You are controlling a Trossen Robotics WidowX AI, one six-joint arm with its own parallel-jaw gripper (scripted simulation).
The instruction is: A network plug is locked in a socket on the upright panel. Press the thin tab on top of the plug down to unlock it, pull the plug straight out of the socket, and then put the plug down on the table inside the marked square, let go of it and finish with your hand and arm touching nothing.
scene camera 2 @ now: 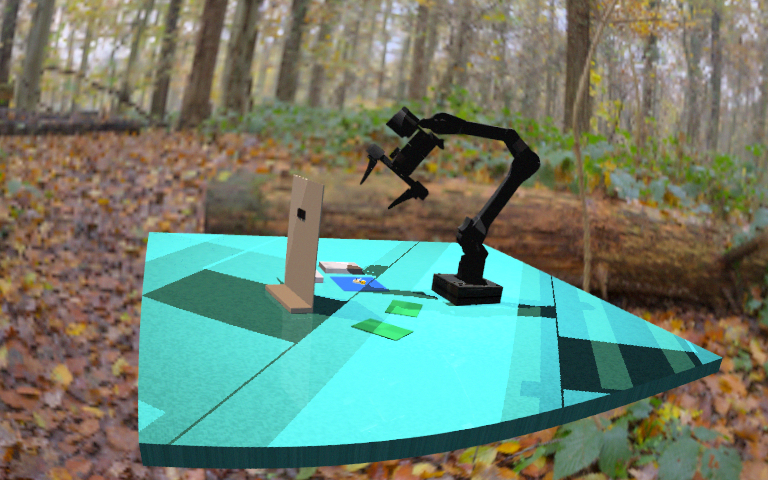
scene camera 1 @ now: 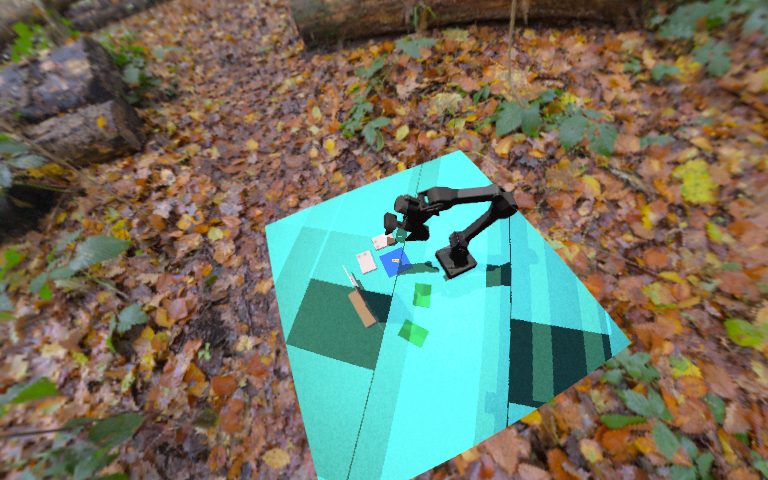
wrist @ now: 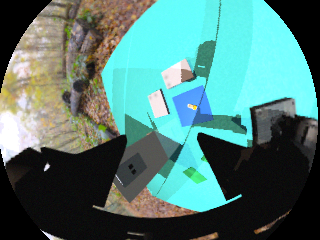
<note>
My gripper is open, with nothing in its grasp. Further things: a tan upright panel and a blue square.
My gripper shows as well in scene camera 1 and in the wrist view.
</note>
